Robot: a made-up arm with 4 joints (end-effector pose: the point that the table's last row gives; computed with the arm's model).
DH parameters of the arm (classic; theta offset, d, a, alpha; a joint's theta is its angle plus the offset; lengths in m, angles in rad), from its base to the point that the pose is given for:
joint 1: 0 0.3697 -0.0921 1.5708
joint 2: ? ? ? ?
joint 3: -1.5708 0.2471 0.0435 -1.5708
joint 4: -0.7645 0 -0.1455 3.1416
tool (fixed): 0.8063 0.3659 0 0
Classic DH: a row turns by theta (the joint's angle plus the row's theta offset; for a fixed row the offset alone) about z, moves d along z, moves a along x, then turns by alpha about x.
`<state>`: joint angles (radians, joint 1 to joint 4).
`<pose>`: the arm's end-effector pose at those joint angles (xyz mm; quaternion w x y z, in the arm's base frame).
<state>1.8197 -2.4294 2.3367 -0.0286</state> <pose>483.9 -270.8 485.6 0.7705 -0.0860 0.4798 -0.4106</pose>
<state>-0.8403 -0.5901 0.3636 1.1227</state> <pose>113.4 -338.5 461.0 0.4793 0.1310 0.3075 -0.8115</pose>
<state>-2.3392 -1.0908 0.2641 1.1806</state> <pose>-302.9 -159.4 242.0 0.2264 -0.3757 -0.3687 0.8195</pose>
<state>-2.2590 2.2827 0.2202 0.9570</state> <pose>260.6 444.5 373.2 0.0844 -0.5112 -0.7466 -0.4173</pose>
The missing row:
joint 2: -1.5708 0.098 0.0655 -1.5708
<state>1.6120 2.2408 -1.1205 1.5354</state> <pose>-243.7 -349.4 618.7 0.3868 0.7633 -0.2291 -0.4639</pose>
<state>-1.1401 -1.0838 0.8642 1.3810</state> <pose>-186.7 -378.0 184.3 0.0318 0.2999 0.5081 -0.8068</pose>
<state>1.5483 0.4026 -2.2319 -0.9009</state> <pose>-223.7 103.0 184.4 0.3150 -0.8065 -0.3632 0.3440</pose>
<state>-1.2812 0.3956 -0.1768 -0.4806</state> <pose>-59.2 91.5 683.2 0.8927 -0.2061 -0.0578 -0.3966</pose>
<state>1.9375 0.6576 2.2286 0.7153</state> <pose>339.1 371.6 351.2 0.1754 0.3437 0.7898 0.4768</pose>
